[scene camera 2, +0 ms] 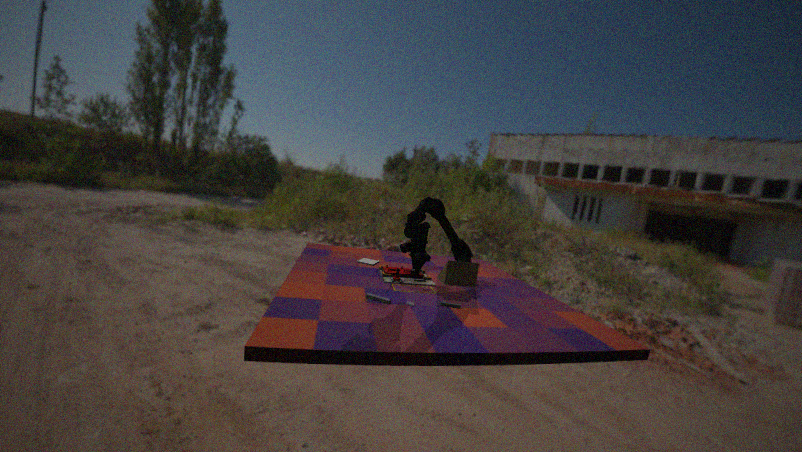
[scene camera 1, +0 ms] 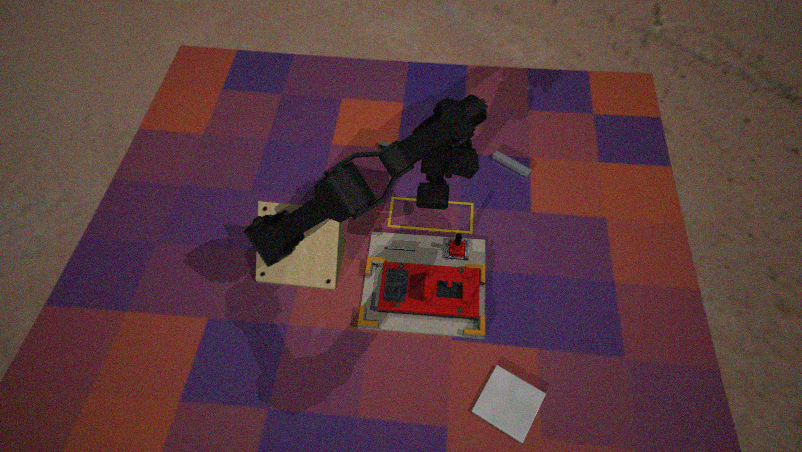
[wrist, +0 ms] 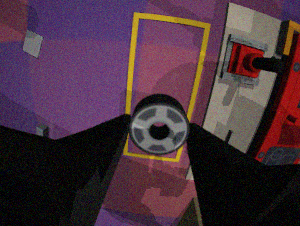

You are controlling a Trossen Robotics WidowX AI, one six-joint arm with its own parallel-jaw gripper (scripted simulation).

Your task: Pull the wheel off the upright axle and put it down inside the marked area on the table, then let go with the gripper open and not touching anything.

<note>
My gripper (scene camera 1: 434, 193) holds a wheel (wrist: 158, 140). Further things: a red fixture block (scene camera 1: 430, 290) and an upright axle (wrist: 247, 61).
My gripper is seen too in the wrist view (wrist: 159, 124). Scene camera 1 misses the wheel, which is hidden by my gripper.
</note>
